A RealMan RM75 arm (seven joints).
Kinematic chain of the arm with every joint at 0, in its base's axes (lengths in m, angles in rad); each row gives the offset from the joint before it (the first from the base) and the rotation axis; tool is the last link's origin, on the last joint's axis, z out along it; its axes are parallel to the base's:
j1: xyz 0 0 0.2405 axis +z
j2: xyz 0 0 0 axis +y
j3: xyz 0 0 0.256 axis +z
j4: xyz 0 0 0 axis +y
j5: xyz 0 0 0.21 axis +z
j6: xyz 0 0 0 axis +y
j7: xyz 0 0 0.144 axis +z
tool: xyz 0 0 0
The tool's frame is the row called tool.
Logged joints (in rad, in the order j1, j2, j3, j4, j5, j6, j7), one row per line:
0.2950, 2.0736, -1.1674, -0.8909, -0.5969, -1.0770, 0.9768
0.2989, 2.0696, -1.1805, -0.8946, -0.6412, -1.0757, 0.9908
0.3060, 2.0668, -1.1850, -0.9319, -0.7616, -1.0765, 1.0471
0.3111, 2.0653, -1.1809, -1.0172, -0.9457, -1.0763, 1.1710
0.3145, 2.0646, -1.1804, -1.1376, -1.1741, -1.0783, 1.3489
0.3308, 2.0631, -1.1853, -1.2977, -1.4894, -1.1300, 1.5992
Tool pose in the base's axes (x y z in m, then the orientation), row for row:
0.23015, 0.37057, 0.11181, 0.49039, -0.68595, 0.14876, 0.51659
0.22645, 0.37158, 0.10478, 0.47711, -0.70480, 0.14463, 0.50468
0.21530, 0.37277, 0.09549, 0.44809, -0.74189, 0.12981, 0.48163
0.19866, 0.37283, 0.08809, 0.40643, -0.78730, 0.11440, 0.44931
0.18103, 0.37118, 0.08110, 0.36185, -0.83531, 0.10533, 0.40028
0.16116, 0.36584, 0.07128, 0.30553, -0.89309, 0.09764, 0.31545
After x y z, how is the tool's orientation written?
As a quaternion, w x y z.
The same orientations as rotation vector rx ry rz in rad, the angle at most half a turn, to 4 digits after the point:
-1.6659, 0.3613, 1.2546
-1.7217, 0.3533, 1.2328
-1.8359, 0.3212, 1.1919
-1.9857, 0.2885, 1.1333
-2.1514, 0.2713, 1.0310
-2.3642, 0.2585, 0.8351

